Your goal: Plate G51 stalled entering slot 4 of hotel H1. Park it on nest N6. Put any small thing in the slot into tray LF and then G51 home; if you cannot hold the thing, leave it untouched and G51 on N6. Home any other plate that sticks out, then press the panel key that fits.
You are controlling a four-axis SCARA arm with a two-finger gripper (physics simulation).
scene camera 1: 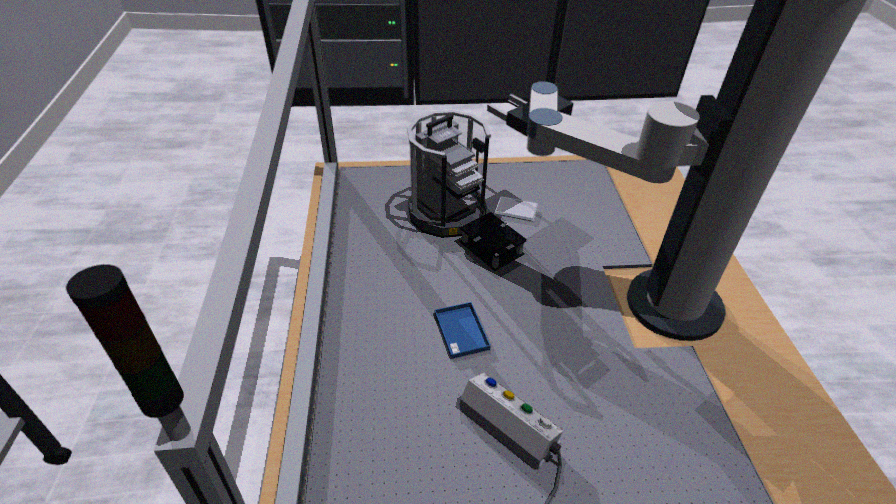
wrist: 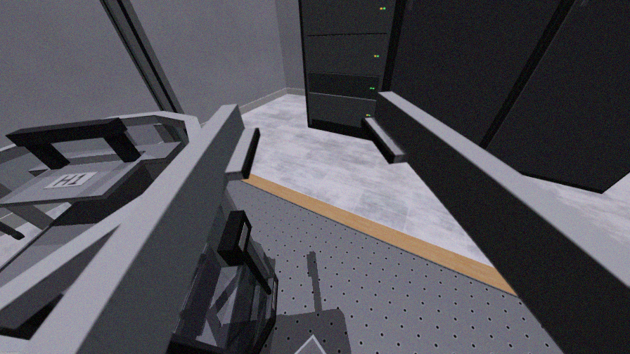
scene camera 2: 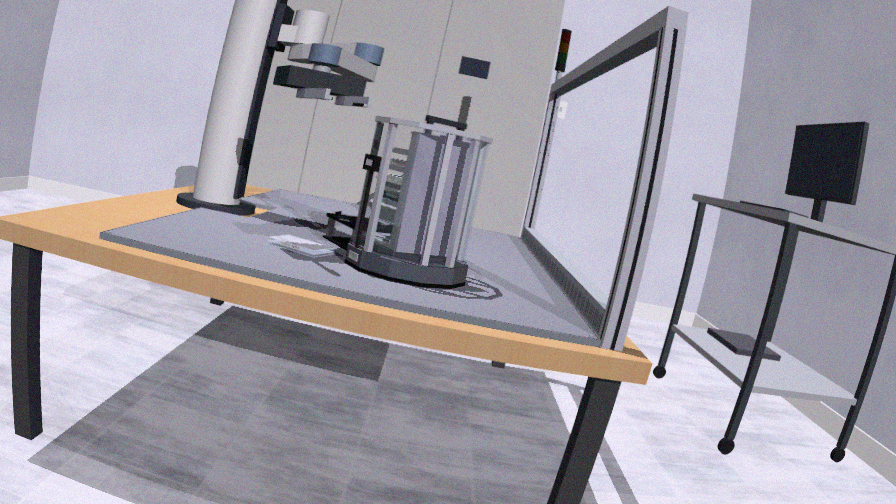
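My gripper point(scene camera 1: 501, 103) point(scene camera 2: 332, 98) point(wrist: 310, 113) is shut at its narrow setting with nothing between its fingers, raised beside the hotel's top. Hotel H1 point(scene camera 1: 444, 188) point(scene camera 2: 407, 270) point(wrist: 115, 172) stands on the mat; the wrist view shows its H1 label at left. Several light plates point(scene camera 1: 466, 181) sit in its open side; their labels, slot 4 and any small thing cannot be made out. A black stand point(scene camera 1: 491, 241), its label unreadable, is in front of the hotel. A blue tray point(scene camera 1: 463, 322) has a white tag. The panel point(scene camera 1: 507, 432) has blue, yellow, green and white keys.
A flat white item point(scene camera 1: 516, 208) point(scene camera 2: 300, 244) lies on the mat beside the hotel. The arm's column point(scene camera 1: 708, 238) point(scene camera 2: 222, 125) stands at the table side. A framed glass guard point(scene camera 1: 250, 231) point(scene camera 2: 645, 156) runs along the opposite edge. A cable leaves the panel.
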